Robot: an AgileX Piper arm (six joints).
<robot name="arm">
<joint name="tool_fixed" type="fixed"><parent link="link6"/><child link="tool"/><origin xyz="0 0 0"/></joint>
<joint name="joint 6" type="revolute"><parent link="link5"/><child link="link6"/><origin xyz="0 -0.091 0" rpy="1.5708 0 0"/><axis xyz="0 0 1"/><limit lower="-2.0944" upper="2.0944"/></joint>
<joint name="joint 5" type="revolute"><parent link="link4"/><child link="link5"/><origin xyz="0 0 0" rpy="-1.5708 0 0"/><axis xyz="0 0 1"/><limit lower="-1.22" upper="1.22"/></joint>
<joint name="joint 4" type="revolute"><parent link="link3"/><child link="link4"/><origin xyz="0.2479 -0.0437 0" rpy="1.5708 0 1.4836"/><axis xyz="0 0 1"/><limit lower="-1.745" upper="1.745"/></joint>
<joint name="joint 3" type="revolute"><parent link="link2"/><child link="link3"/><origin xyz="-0.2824 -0.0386 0"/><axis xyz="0 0 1"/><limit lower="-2.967" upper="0"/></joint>
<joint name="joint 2" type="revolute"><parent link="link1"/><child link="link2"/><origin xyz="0 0 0" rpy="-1.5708 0 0"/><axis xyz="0 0 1"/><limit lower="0" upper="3.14"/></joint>
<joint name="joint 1" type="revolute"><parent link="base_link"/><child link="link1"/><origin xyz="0 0 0.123"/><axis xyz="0 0 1"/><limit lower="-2.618" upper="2.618"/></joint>
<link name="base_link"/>
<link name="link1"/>
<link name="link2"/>
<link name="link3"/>
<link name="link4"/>
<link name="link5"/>
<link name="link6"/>
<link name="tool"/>
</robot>
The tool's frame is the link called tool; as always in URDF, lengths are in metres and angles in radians.
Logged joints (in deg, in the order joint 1, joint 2, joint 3, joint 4, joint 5, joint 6), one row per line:
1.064, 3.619, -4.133, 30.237, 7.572, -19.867
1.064, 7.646, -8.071, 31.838, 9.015, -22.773
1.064, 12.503, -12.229, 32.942, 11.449, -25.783
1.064, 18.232, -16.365, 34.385, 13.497, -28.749
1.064, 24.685, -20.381, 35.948, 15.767, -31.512
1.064, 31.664, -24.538, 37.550, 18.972, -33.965
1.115, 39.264, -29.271, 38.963, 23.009, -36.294
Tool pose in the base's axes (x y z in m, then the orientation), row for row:
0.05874, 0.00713, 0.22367, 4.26, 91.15, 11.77
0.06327, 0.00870, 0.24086, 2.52, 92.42, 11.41
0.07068, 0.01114, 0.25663, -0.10, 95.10, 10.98
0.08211, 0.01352, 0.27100, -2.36, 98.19, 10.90
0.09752, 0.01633, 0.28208, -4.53, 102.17, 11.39
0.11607, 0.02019, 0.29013, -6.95, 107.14, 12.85
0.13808, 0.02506, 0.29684, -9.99, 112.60, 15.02
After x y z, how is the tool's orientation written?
As a rotation vector, in degrees.
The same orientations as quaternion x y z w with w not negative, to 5 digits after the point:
0.03331, 0.71268, 0.09203, 0.69462
0.01965, 0.72057, 0.08896, 0.68737
-0.00077, 0.73668, 0.08506, 0.67087
-0.01814, 0.75454, 0.08376, 0.65063
-0.03443, 0.77651, 0.08657, 0.62318
-0.05204, 0.80227, 0.09622, 0.58686
-0.07349, 0.82828, 0.11049, 0.54438

